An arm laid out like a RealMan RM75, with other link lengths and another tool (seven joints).
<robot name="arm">
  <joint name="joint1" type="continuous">
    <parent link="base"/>
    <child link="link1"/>
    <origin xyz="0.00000 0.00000 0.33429"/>
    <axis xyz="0 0 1"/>
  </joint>
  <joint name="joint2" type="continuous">
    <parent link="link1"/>
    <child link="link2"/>
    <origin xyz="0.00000 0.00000 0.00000"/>
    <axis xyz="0 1 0"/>
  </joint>
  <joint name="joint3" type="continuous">
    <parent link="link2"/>
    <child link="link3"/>
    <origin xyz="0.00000 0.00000 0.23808"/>
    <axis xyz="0 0 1"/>
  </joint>
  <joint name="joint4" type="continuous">
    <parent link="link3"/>
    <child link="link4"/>
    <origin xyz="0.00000 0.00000 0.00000"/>
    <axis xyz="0 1 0"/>
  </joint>
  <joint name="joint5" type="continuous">
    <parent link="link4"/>
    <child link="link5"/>
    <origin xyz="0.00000 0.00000 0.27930"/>
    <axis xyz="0 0 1"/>
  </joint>
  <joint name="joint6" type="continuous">
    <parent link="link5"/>
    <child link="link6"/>
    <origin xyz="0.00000 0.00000 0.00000"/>
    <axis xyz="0 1 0"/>
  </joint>
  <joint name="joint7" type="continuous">
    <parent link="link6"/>
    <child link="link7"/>
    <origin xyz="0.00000 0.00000 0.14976"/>
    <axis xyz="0 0 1"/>
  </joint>
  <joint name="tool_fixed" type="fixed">
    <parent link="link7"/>
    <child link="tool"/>
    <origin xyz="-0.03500 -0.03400 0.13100" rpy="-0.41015 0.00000 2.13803"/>
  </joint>
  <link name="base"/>
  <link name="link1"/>
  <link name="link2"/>
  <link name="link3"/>
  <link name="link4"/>
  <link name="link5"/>
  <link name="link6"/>
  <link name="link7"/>
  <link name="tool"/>
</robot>
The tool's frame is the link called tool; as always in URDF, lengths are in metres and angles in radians. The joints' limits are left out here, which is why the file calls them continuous.
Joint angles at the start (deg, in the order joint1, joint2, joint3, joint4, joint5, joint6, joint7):
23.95 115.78 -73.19 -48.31 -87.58 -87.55 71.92
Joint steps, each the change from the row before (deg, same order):
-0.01 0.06 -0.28 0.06 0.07 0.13 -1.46
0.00 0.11 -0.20 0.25 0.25 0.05 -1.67
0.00 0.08 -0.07 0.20 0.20 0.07 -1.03
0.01 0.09 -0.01 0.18 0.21 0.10 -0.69
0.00 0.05 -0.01 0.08 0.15 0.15 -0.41
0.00 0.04 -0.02 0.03 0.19 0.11 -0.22
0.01 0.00 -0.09 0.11 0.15 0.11 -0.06
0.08 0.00 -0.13 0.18 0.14 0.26 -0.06
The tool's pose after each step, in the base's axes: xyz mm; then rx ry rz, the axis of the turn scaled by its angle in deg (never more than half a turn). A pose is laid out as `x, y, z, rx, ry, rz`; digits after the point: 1 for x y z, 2 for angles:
119.7, 423.3, -11.8, 59.53, -121.85, -55.21
118.4, 421.6, -12.9, 61.02, -120.77, -55.39
117.7, 420.9, -13.3, 61.84, -120.10, -55.64
117.1, 420.8, -13.5, 62.26, -119.61, -55.95
116.8, 421.3, -13.4, 62.54, -119.33, -56.25
116.2, 421.7, -13.1, 62.63, -119.10, -56.51
116.2, 422.0, -13.4, 62.53, -119.09, -56.61
116.4, 422.8, -14.1, 62.46, -119.16, -56.76

